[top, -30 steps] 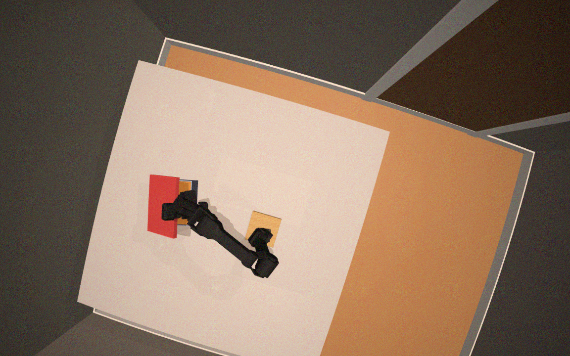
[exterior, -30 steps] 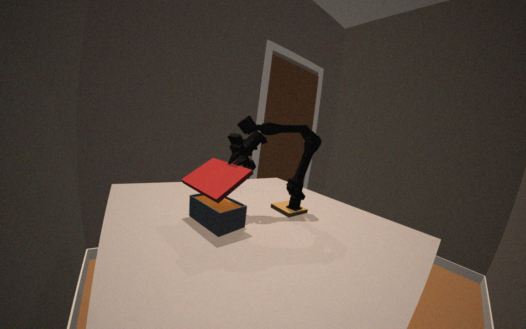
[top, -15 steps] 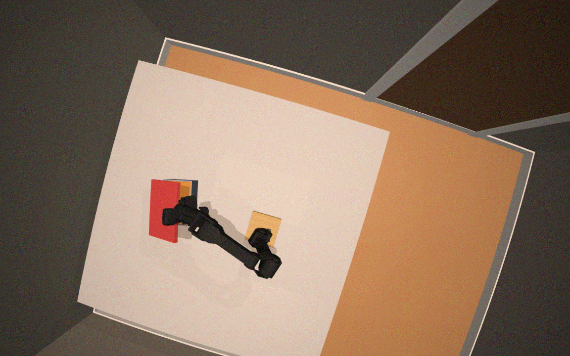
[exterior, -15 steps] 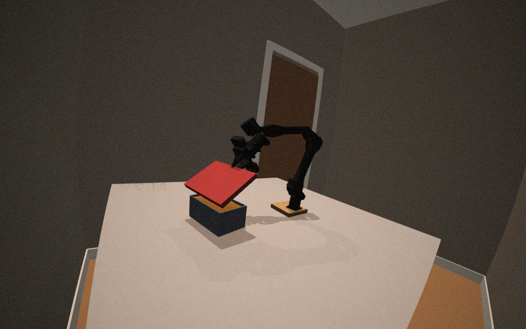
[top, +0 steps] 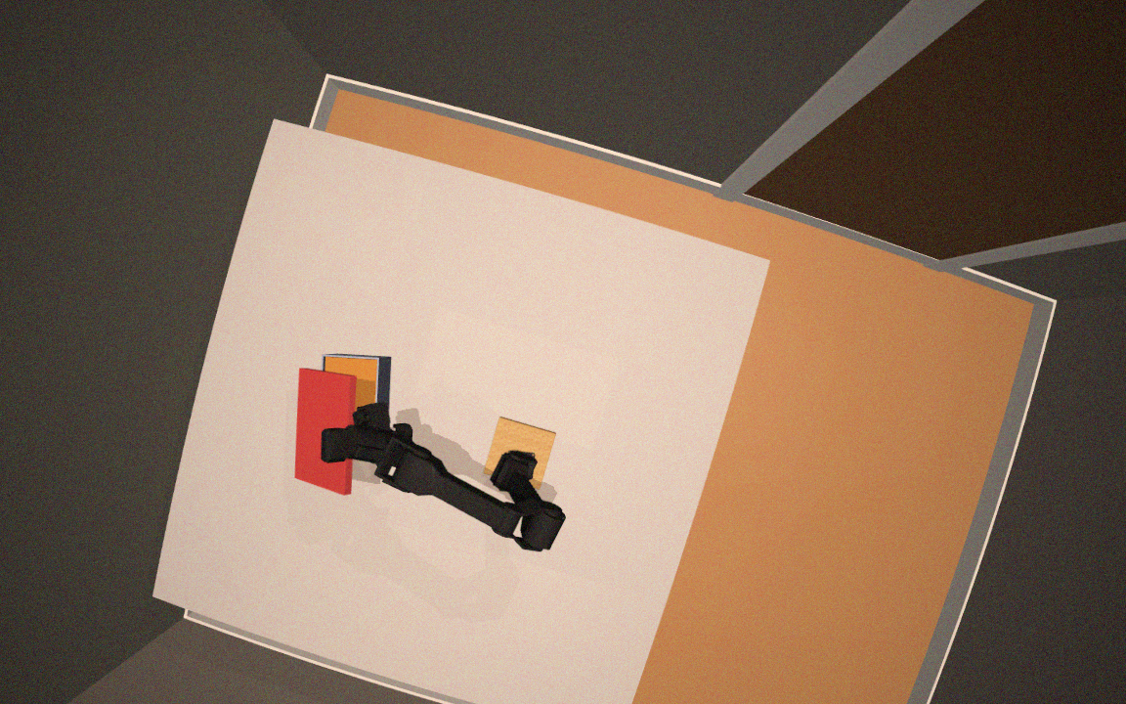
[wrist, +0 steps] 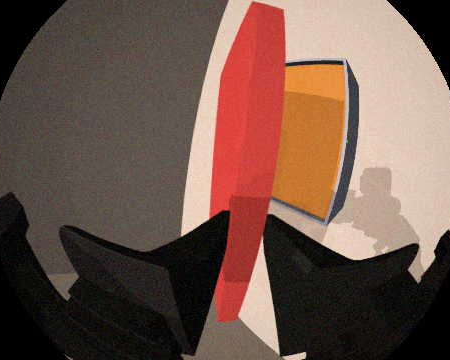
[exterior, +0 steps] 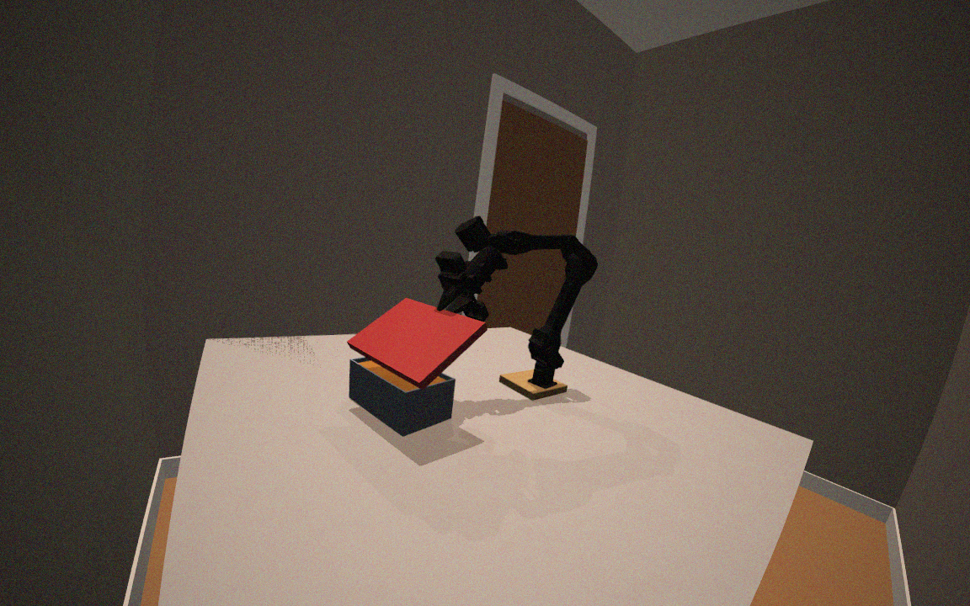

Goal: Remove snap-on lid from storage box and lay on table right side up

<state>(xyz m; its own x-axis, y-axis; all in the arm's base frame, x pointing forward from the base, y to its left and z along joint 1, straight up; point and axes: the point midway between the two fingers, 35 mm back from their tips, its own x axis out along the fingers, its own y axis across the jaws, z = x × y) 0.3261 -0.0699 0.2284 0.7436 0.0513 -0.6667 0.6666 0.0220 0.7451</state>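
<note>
Now: gripper tip 70 mm short of the red lid and 40 mm above it. From my gripper tip the other things lie so: dark blue storage box 60 mm ahead, 50 mm to the right, 180 mm below.
</note>
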